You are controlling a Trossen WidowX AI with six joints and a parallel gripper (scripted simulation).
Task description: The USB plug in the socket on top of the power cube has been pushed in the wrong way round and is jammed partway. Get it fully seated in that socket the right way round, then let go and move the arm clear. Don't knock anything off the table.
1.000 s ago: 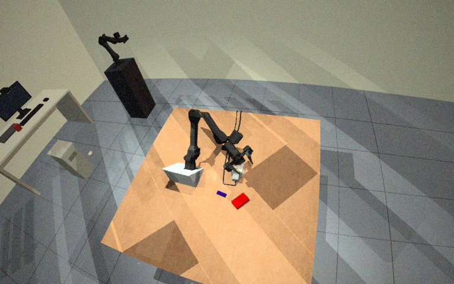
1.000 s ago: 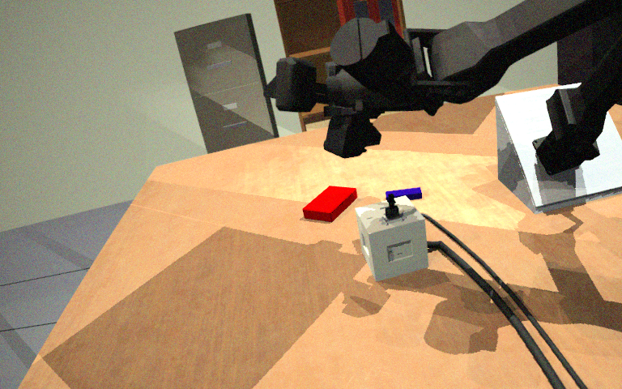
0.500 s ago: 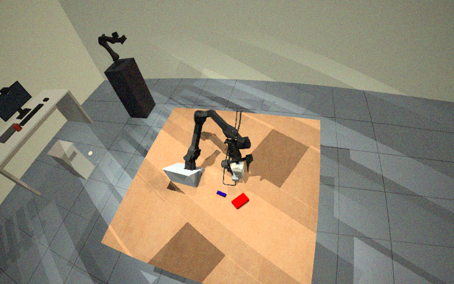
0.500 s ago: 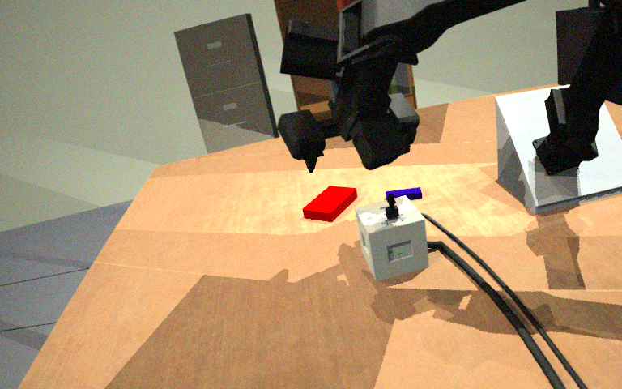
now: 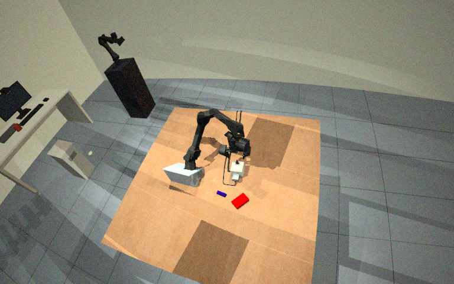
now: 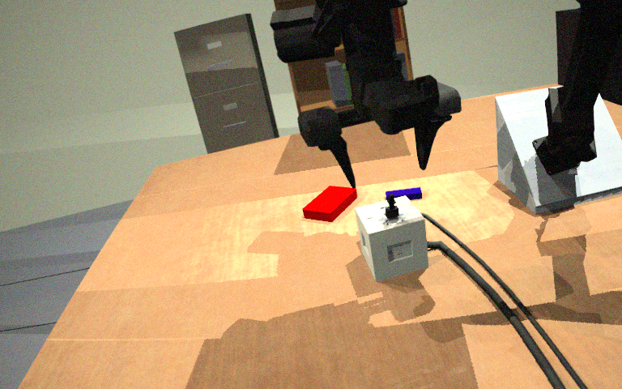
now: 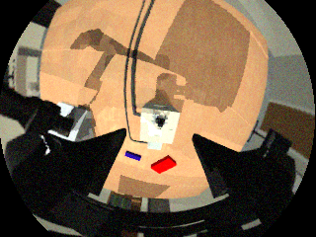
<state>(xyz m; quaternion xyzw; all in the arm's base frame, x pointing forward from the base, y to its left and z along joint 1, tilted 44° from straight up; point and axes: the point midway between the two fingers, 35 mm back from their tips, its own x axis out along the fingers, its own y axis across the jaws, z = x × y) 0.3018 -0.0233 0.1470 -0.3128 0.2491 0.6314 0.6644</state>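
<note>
My gripper tip is now 40 mm above the black USB plug. The rest, counted from my gripper tip: red flat block: 60 mm ahead, 230 mm to the right, 130 mm below; then small blue block: 70 mm behind, 200 mm to the right, 130 mm below.
</note>
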